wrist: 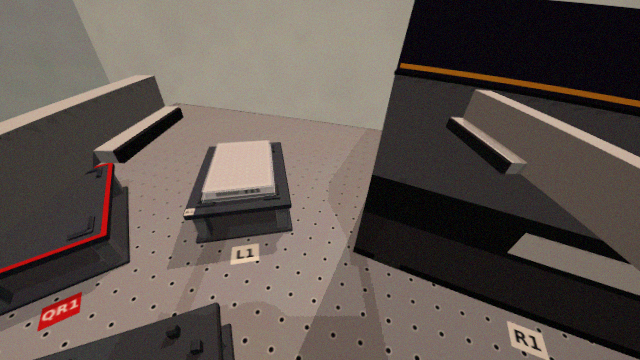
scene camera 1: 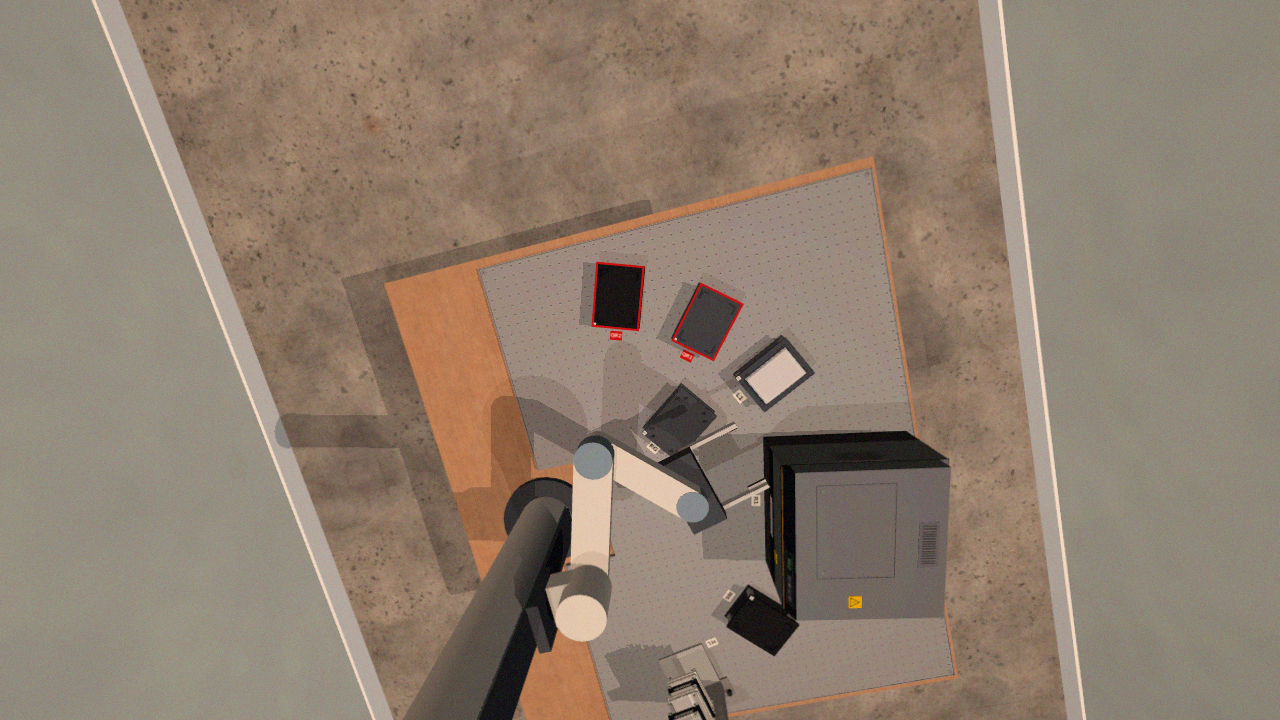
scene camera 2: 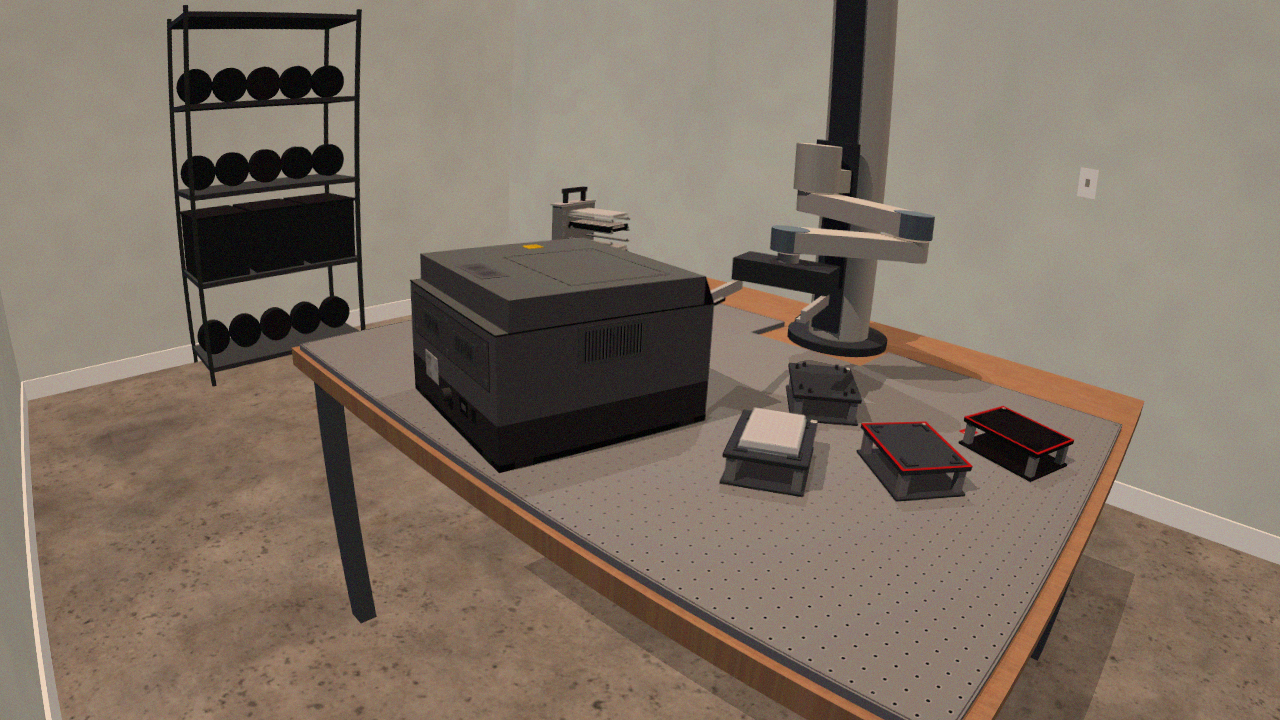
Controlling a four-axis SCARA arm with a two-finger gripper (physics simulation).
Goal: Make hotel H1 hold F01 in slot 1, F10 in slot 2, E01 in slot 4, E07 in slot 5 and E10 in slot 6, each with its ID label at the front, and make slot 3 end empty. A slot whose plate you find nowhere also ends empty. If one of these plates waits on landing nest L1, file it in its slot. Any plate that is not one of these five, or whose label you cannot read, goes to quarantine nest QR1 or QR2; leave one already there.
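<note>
My gripper (scene camera 1: 750,455) (scene camera 2: 760,307) (wrist: 318,100) is open and empty, above the table between the regrip nest and the grey device. A white plate (scene camera 1: 776,377) (scene camera 2: 773,431) (wrist: 240,167) lies flat on landing nest L1 (scene camera 1: 751,391) (scene camera 2: 769,458) (wrist: 240,210); its label faces the wrist camera but is too blurred to read surely. Quarantine nests QR1 (scene camera 1: 707,322) (scene camera 2: 915,445) (wrist: 45,220) and QR2 (scene camera 1: 618,296) (scene camera 2: 1017,429) have red rims and hold no plate. Hotel H1 (scene camera 1: 702,660) (scene camera 2: 566,219) holds several plates; their labels and exact slots cannot be told.
A large grey device (scene camera 1: 845,537) (scene camera 2: 563,349) (wrist: 440,135) stands right of the gripper, by tag R1 (wrist: 527,340). A dark nest with pegs (scene camera 1: 678,418) (scene camera 2: 821,382) (wrist: 135,337) stands near L1. Another black nest (scene camera 1: 760,619) stands between device and hotel.
</note>
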